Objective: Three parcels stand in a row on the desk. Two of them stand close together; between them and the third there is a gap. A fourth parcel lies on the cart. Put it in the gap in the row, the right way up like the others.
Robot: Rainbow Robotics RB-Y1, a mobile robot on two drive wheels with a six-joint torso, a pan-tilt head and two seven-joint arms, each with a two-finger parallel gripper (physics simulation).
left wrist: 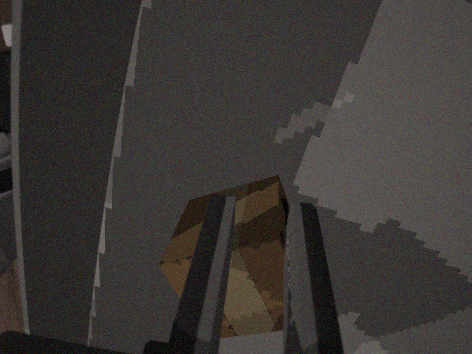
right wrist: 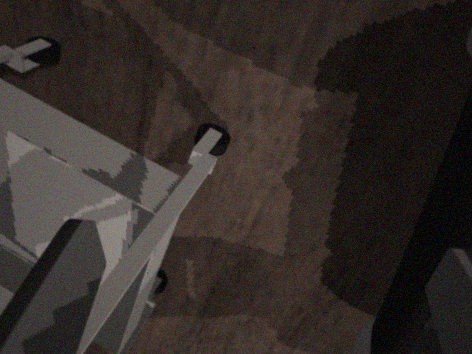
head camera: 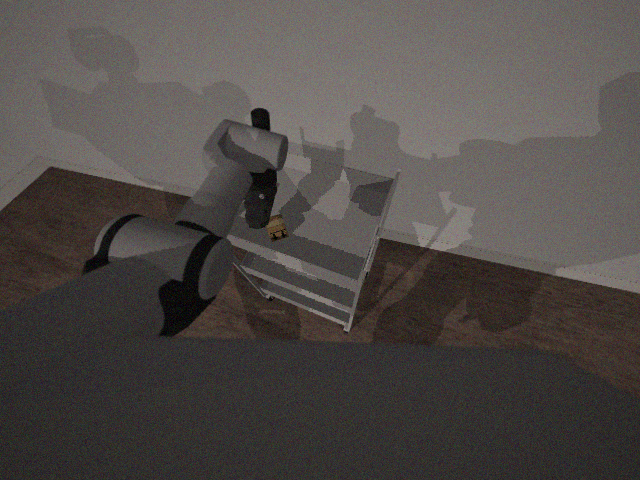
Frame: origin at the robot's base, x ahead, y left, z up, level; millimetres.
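Seen in the pictures: left gripper, between the fingertips: (left wrist: 261,217) (head camera: 262,222); right gripper, between the fingertips: (right wrist: 269,256).
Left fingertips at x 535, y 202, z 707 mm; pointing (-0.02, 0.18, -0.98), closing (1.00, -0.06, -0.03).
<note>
Pixels of each thing's top centre, then the offset from my left fingertips to it. "*": a spot on its surface instead.
- brown parcel, centre of its top: (left wrist: 238,297) (head camera: 274,223) dx -8, dy -36, dz +7 mm
- cart leg, a spot on its surface: (right wrist: 161,218) * dx -180, dy -267, dz -495 mm
- black wheel, a spot on its surface: (right wrist: 213,140) * dx -173, dy -270, dz -661 mm
The brown parcel (head camera: 276,227) lies on the top shelf of the white cart (head camera: 328,238), near its left edge. In the left wrist view the parcel (left wrist: 227,260) looks tilted and sits just under my left gripper (left wrist: 261,217). The fingers stand narrow; the left-hand finger crosses in front of the parcel, which reaches out past it, and the other lies along its right edge. In the head view my left gripper (head camera: 258,216) points down at the parcel.
The cart has lower shelves (head camera: 309,286) and stands on a wooden floor by a grey wall. The right wrist view shows a cart leg (right wrist: 161,218) with a black wheel (right wrist: 213,140) over the floor. A dark grey surface (head camera: 318,410) fills the bottom of the head view.
</note>
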